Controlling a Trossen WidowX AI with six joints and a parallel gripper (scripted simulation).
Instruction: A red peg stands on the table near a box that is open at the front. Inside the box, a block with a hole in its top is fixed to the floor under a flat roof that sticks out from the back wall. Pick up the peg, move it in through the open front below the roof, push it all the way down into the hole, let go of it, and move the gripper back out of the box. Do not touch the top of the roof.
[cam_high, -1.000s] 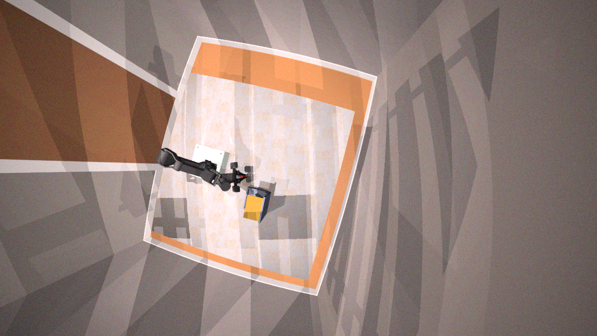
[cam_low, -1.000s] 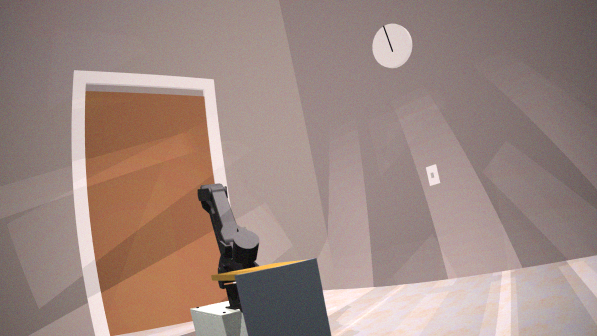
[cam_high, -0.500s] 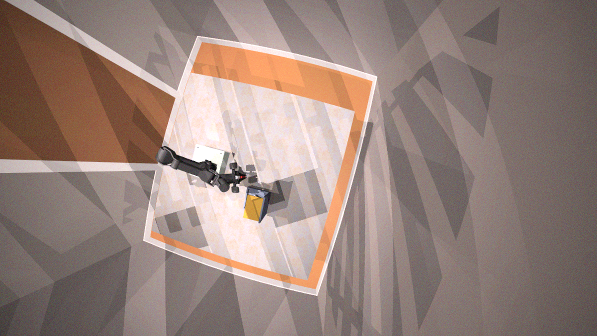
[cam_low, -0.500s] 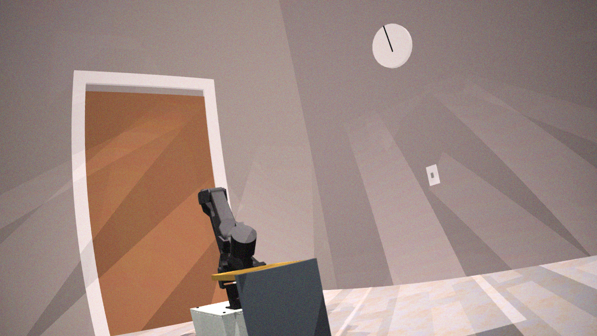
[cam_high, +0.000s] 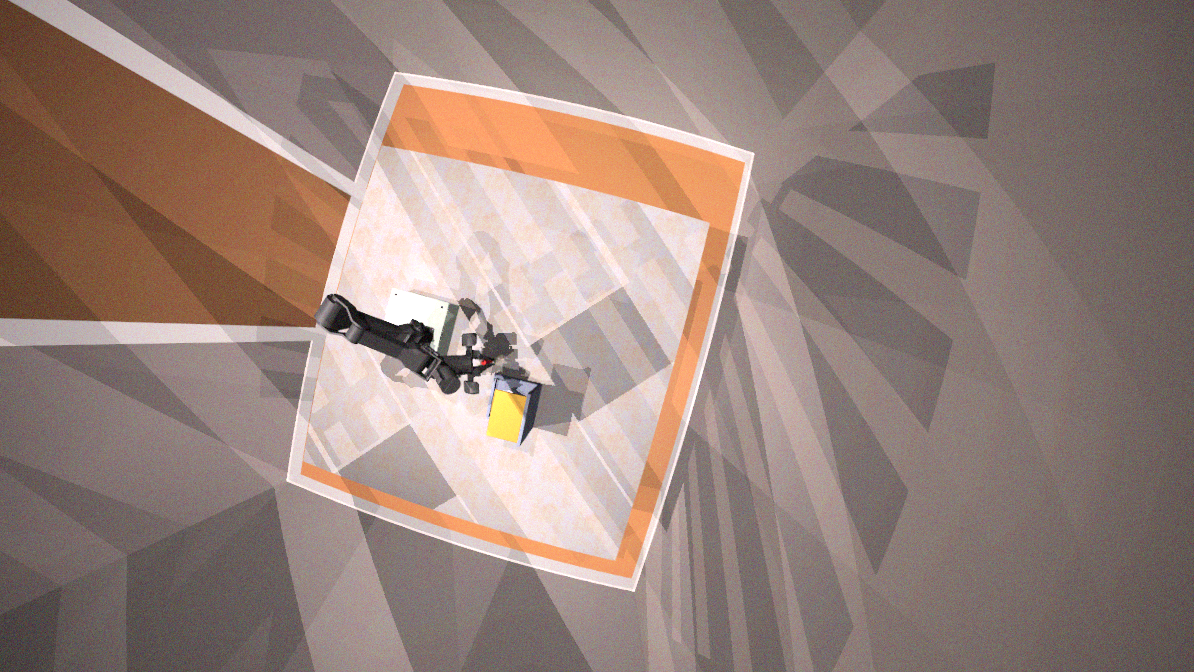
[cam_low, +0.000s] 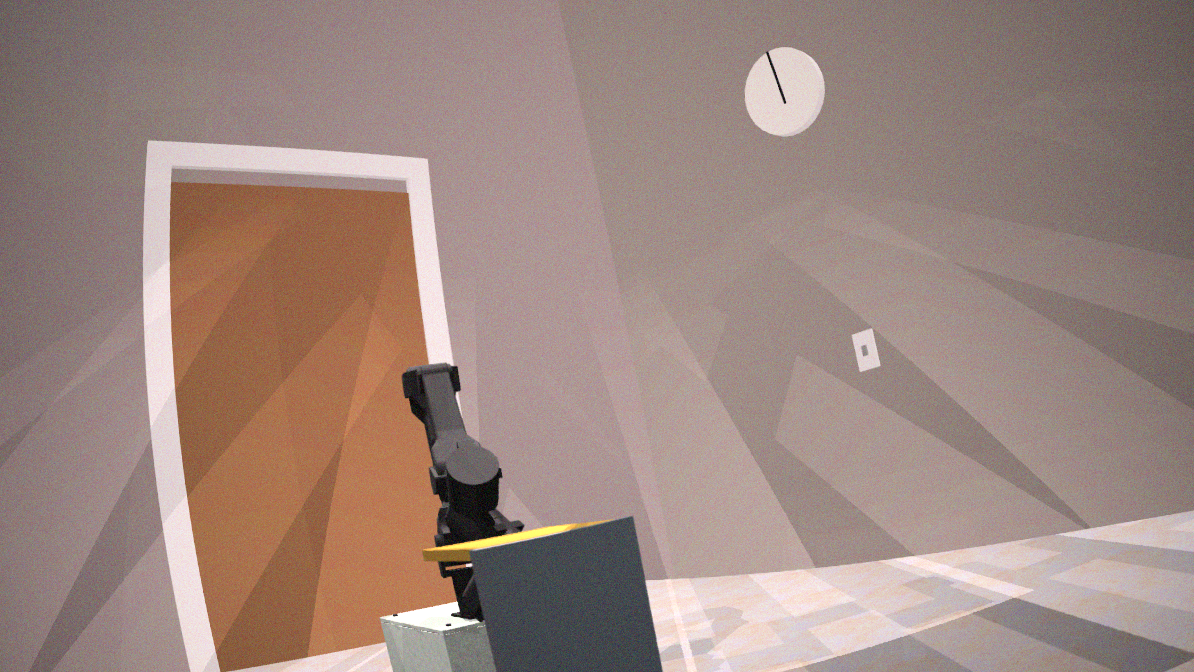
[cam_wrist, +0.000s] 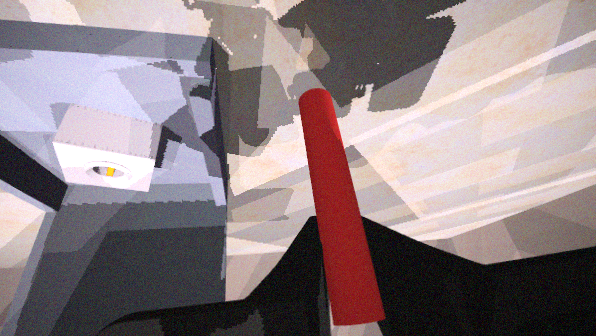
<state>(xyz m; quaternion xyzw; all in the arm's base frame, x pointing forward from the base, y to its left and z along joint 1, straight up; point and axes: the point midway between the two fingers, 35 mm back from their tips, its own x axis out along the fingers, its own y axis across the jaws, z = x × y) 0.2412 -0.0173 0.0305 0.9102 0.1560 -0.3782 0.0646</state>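
The orange roof lies 12 cm to the right of my gripper tip, 11 cm ahead of it and 11 cm above it. Round my gripper tip: red peg 2 cm behind, 1 cm to the right, 1 cm below.
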